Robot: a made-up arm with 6 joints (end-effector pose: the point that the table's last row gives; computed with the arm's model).
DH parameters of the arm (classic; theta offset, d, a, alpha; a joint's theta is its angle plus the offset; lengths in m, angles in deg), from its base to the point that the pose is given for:
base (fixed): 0 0.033 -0.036 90
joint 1: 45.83 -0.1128 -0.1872 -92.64
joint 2: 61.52 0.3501 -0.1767 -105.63
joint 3: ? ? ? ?
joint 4: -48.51 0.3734 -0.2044 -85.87
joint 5: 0 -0.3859 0.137 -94.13
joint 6: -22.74 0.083 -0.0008 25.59
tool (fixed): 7.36 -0.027 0 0
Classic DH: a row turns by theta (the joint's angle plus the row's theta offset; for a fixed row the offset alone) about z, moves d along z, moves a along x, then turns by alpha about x.
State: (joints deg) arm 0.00 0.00 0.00 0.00 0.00 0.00
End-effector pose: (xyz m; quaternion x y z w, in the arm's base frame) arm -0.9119 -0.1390 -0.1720 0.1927 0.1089 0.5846 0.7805
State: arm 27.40 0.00 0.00 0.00 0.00 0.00
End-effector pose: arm -0.7193 -0.1390 -0.5520 0.0488 -0.0790 0.6136 0.7841
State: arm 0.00 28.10 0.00 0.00 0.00 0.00
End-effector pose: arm -0.7830 -0.3750 -0.0237 0.0393 0.2487 0.6779 0.6907
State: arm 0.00 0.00 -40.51 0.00 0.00 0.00
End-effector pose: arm -0.7039 -0.2396 -0.3255 0.1631 -0.0416 0.8113 0.5598
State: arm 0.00 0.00 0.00 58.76 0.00 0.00
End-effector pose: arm -0.7695 0.2279 -0.1720 0.2214 0.0003 0.1265 0.9669
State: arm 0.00 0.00 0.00 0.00 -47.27 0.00
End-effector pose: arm -0.9207 -0.1417 -0.2936 -0.1348 0.3443 0.5132 0.7745
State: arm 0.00 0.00 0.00 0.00 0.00 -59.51
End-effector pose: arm -0.9030 -0.1315 -0.1720 0.2214 -0.0012 0.1202 0.9678
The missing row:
joint 3: 32.3 -0.0347 -0.0619 -35.97
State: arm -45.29 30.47 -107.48 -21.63 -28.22 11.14
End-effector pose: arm -0.3811 -0.0579 -0.1567 -0.1556 0.2602 -0.9427 0.1395
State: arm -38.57 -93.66 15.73 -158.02 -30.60 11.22
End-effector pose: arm -0.5968 0.2843 -0.1473 -0.0350 -0.1636 0.9094 0.3808
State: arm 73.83 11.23 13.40 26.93 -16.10 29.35
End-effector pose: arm -0.0885 -0.0029 -0.8481 -0.2499 -0.2031 0.4555 0.8299
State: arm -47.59 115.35 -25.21 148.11 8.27 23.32
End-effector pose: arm -0.3693 -0.0044 0.1657 -0.0541 0.2794 0.5826 0.7613
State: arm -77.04 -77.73 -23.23 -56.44 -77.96 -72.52
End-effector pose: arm -0.7594 0.4029 0.3619 -0.1321 0.2465 0.0466 0.9590
